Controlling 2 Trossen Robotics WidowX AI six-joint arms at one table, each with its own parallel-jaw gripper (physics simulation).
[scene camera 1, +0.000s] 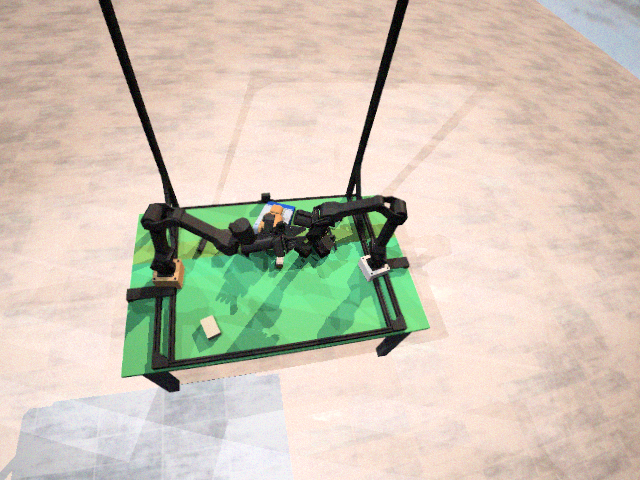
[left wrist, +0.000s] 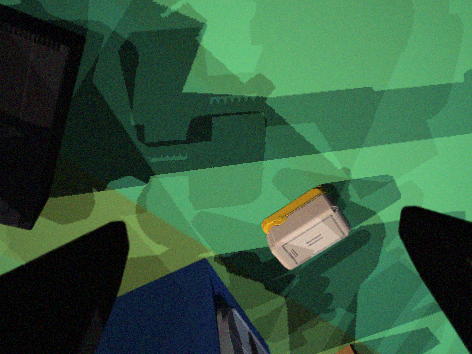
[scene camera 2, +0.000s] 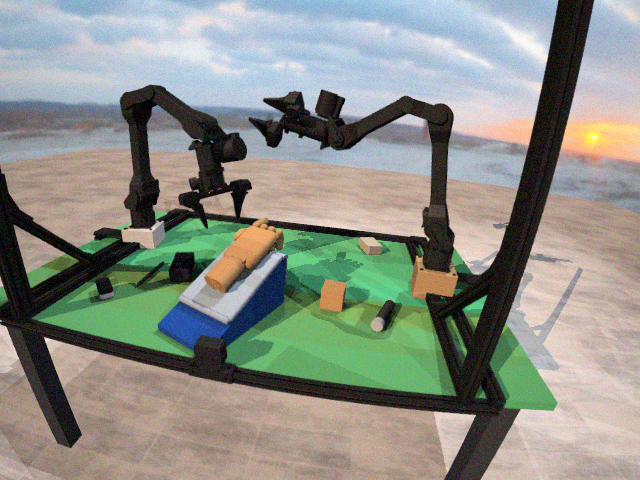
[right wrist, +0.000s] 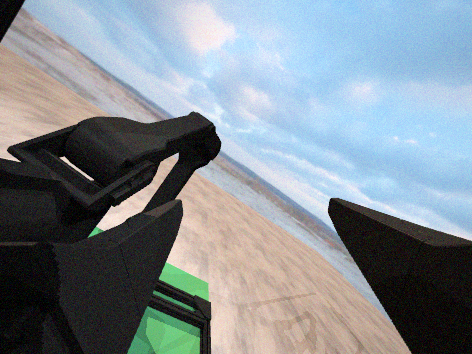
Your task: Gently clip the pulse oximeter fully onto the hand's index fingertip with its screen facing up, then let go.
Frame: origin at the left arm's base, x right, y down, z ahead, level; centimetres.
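Where they show: left gripper, fingertip midpoint: [left wrist: 264,227] [scene camera 2: 222,223]; right gripper, fingertip midpoint: [scene camera 1: 306,232] [scene camera 2: 256,108] [right wrist: 255,205]; left arm's base at its link origin: [scene camera 1: 375,263] [scene camera 2: 143,225]; right arm's base at its link origin: [scene camera 1: 166,269] [scene camera 2: 436,265].
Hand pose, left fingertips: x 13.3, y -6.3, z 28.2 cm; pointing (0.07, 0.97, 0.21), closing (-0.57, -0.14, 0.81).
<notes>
Things, the pixels of their top centre, and the offset from my left fingertips.
- pulse oximeter at its top centre: [left wrist: 312,241] [scene camera 1: 279,258] dz +10.0, dx +4.4, dy +8.9 cm
- black block at its top centre: [scene camera 2: 182,260] [scene camera 1: 319,243] dz -9.9, dx +5.9, dy +8.6 cm
- thin dark stick at its top centre: [scene camera 2: 149,272] dz -18.0, dx +8.6, dy +11.2 cm
- small black-and-white object at its top centre: [scene camera 2: 103,282] dz -25.0, dx +18.6, dy +8.9 cm
- orange block at its top centre: [scene camera 2: 334,286] dz +28.2, dx +19.1, dy +7.1 cm
- dark cylinder at its top centre: [scene camera 2: 384,309] [scene camera 1: 203,240] dz +38.9, dx +25.1, dy +9.4 cm
- cream block at its top centre: [scene camera 2: 370,241] [scene camera 1: 210,326] dz +45.4, dx -15.0, dy +9.2 cm
The pulse oximeter [scene camera 1: 279,261] [left wrist: 310,230], pale with a yellow edge, lies on the green table beyond the hand's fingertips, apart from them. It does not show in scene camera 2. The orange-tan hand [scene camera 1: 276,210] [scene camera 2: 253,245] rests palm or back up, I cannot tell which, on a blue and white wedge [scene camera 2: 258,304] [left wrist: 165,300]. My left gripper [scene camera 2: 222,221] [left wrist: 264,227] is open and empty, pointing down above the table, with the oximeter between and below its fingertips in the left wrist view. My right gripper [scene camera 2: 258,109] [right wrist: 255,205] is open and empty, raised high and pointing sideways.
A black block [scene camera 2: 181,266] [left wrist: 35,90], a thin dark stick [scene camera 2: 149,274] and a small black-and-white object [scene camera 2: 104,288] lie left of the wedge in scene camera 2. An orange block [scene camera 2: 333,295], a dark cylinder [scene camera 2: 383,313] and a cream block [scene camera 1: 210,327] [scene camera 2: 370,245] lie right of it.
</notes>
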